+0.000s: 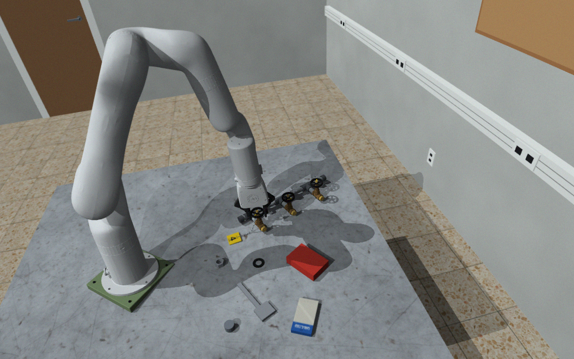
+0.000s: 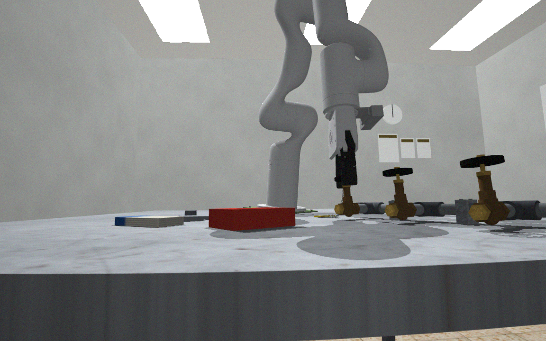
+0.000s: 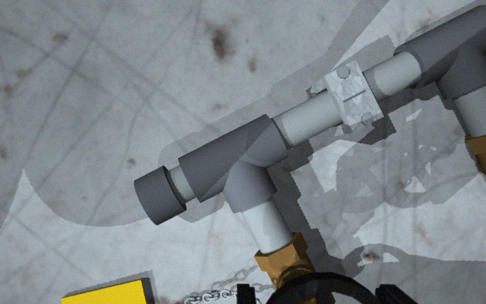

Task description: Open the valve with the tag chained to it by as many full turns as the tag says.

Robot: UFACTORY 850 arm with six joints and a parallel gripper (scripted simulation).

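Right now my hand is 9 cm past the yellow tag, 9 cm above it and 2 cm to the left of it. Round my hand: black washer: 16 cm to the right, 9 cm below, 4 cm behind; then red block: 21 cm to the right, 13 cm ahead, 8 cm below; then grey nut: 17 cm behind, 12 cm to the right, 8 cm below.
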